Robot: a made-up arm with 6 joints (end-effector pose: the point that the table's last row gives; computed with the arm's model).
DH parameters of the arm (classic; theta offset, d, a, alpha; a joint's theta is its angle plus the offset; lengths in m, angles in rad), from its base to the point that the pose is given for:
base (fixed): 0 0.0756 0 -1.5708
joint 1: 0 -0.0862 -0.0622 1.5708
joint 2: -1.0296 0 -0.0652 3.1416
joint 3: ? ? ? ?
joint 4: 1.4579 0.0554 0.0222 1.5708
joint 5: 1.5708 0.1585 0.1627 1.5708
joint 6: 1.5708 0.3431 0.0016 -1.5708
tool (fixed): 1.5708 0.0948 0 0
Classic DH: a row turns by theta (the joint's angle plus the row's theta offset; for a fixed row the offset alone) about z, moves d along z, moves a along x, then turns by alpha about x.
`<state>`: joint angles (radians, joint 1 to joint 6).
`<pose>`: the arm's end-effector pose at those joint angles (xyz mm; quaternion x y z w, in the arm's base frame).
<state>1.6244 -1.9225 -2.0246 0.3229 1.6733 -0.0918</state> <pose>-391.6 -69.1 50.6 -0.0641 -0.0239 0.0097 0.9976</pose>
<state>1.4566 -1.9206 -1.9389 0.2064 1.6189 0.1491</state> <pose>-386.1 -42.5 -23.1 -0.1675 -0.0802 -0.0091 0.9826</pose>
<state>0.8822 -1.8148 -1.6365 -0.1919 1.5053 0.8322</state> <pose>-243.5 23.6 -264.6 -0.3790 -0.2814 -0.1216 0.8732</pose>
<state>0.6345 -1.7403 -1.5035 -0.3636 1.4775 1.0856</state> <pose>-133.8 46.5 -332.4 -0.4232 -0.3657 -0.1842 0.8082</pose>
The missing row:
joint 3: 0.6541 0 -0.1873 0
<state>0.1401 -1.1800 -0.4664 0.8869 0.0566 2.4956</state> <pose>-19.0 447.2 -236.7 -0.6823 0.6864 -0.1991 0.1541</pose>
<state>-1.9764 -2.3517 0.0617 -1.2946 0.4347 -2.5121</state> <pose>456.4 -138.8 71.6 -0.4023 0.6071 -0.6349 0.2579</pose>
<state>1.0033 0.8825 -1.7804 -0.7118 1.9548 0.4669</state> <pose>-522.5 -159.1 254.2 0.9861 0.0308 0.1008 0.1282</pose>
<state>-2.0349 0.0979 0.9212 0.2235 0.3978 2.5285</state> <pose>438.2 238.6 113.7 -0.1765 0.0805 -0.8775 0.4387</pose>
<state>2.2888 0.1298 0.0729 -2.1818 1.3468 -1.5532</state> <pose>-366.5 356.0 303.6 -0.8948 0.0130 0.2957 0.3342</pose>
